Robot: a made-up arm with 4 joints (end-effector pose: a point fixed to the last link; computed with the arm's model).
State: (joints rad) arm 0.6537 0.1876 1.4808 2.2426
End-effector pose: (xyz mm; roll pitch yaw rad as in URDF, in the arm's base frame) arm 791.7 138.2 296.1 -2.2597 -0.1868 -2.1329
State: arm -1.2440 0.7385 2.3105 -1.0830
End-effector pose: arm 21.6 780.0 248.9 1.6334 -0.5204 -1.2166
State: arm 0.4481 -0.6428 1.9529 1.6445
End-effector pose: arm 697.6 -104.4 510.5 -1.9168 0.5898 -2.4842
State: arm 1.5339 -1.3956 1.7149 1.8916
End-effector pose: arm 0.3 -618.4 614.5 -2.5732 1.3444 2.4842
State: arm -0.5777 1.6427 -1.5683 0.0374
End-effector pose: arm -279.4 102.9 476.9 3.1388 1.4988 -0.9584
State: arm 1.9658 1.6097 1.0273 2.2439
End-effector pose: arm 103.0 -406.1 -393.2 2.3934 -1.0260 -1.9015
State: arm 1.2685 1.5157 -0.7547 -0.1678
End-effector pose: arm 113.5 379.7 102.9 -1.3274 0.7533 -1.2168
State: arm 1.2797 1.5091 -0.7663 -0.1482
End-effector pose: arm 118.2 378.5 110.3 -1.3371 0.7645 -1.2204
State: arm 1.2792 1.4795 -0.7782 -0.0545
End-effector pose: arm 121.5 377.8 122.5 -1.3884 0.7741 -1.1896
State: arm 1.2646 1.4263 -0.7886 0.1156
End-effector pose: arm 122.3 378.3 138.9 -1.4828 0.7782 -1.1207
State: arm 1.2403 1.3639 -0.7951 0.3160
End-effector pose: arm 120.2 380.2 155.3 -1.5956 0.7736 -1.0338
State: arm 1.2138 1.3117 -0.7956 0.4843
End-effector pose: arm 116.2 383.1 166.6 -1.6931 0.7621 -0.9580
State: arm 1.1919 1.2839 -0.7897 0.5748
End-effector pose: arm 111.8 386.1 169.6 -1.7488 0.7493 -0.9139
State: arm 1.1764 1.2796 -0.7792 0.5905
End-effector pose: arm 107.8 388.5 165.4 -1.7626 0.7384 -0.9001
